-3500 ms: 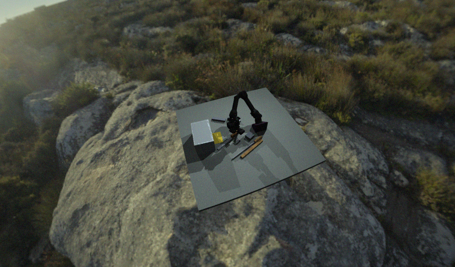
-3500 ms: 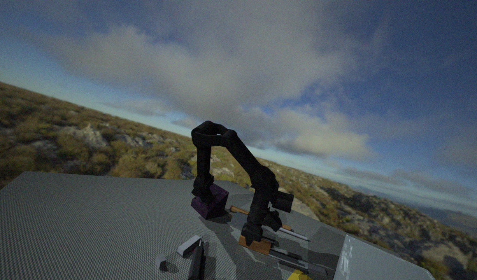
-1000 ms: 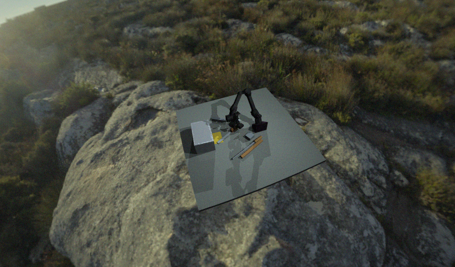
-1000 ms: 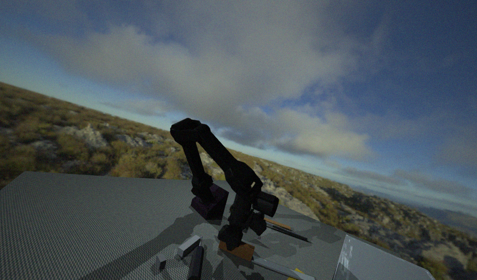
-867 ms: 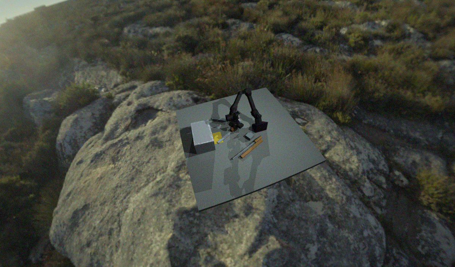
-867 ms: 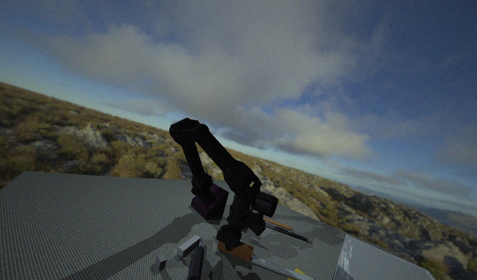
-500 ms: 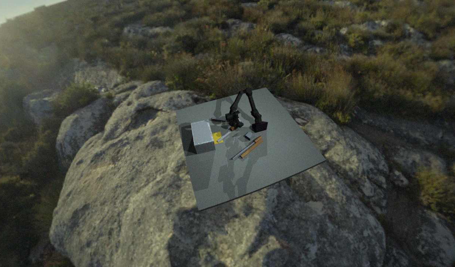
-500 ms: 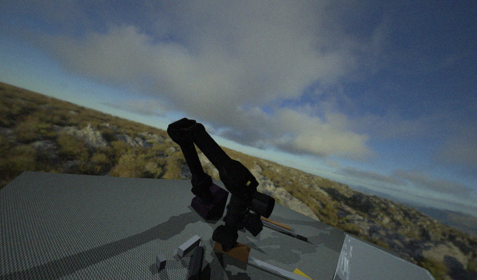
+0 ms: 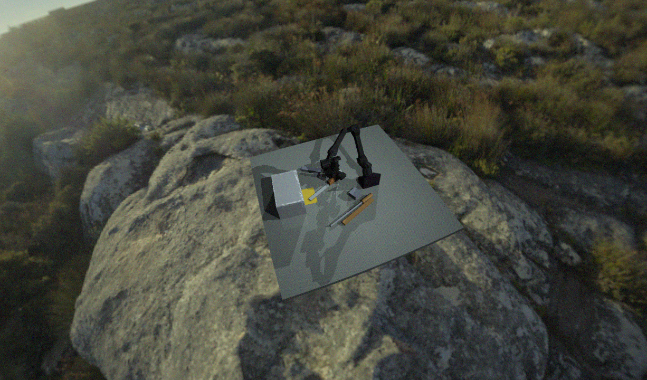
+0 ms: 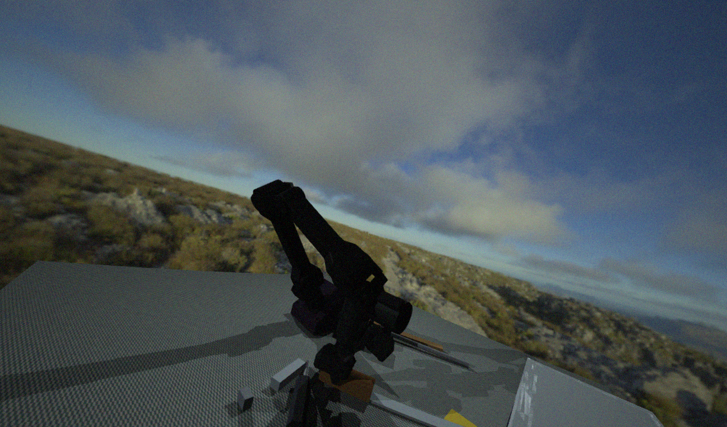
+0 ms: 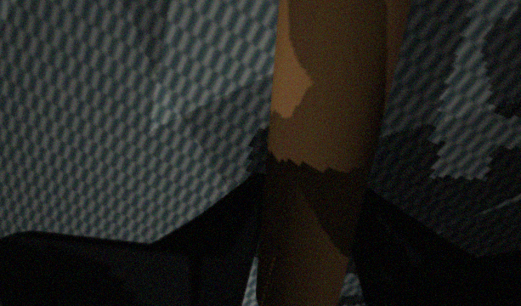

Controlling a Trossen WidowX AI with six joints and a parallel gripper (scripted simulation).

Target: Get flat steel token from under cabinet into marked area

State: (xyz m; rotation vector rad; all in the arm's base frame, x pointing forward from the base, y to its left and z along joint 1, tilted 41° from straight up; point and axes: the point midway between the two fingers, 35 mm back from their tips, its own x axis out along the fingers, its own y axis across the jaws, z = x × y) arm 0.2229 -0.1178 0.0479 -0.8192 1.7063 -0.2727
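My gripper tip is now 80 mm to the left of the grey bar and 60 mm past it. Round my gripper tip: grey block: 210 mm to the left, 70 mm behind, 10 mm above; small grey cube: 170 mm to the right, 50 mm behind; wooden stick: 350 mm to the left, 20 mm behind.
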